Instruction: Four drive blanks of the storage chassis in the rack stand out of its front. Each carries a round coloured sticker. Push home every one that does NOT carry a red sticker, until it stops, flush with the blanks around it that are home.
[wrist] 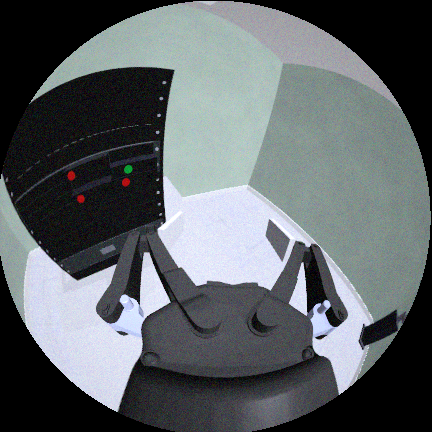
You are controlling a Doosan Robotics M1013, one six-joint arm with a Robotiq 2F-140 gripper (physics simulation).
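Places are measured from the arm's base along level axes (x right, y ahead, z up), in centimetres.
Pixels of known places: gripper, fingertip midpoint: [225, 223].
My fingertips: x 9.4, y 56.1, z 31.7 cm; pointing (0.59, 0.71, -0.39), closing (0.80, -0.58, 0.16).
Behind a point stands the place of what it marks.
The black rack [115, 100] @[x -6.8, y 78.9, z 50.4 cm] stands at the left of the wrist view, with the dark storage chassis across its middle. A green sticker [128, 169] @[x -3.6, y 74.3, z 34.6 cm] marks a blank at the chassis's right part. A red sticker [125, 182] @[x -4.7, y 74.2, z 31.8 cm] is right below it. Two more red stickers, an upper one [71, 175] @[x -16.4, y 72.3, z 37.5 cm] and a lower one [81, 199] @[x -16.0, y 72.4, z 31.6 cm], are further left. The blanks' edges are dark, and how far each stands out is hard to tell. My gripper [225, 223] @[x 9.4, y 56.1, z 31.7 cm] is open and empty, to the right of the rack's lower part, apart from the blanks. Its left finger overlaps the rack's bottom corner in view.
Pale green walls [340, 150] stand behind and at the right, meeting in a corner beyond the rack. The light floor [220, 210] shows between the fingers. A dark bracket-like object [379, 328] is at the lower right by the wall.
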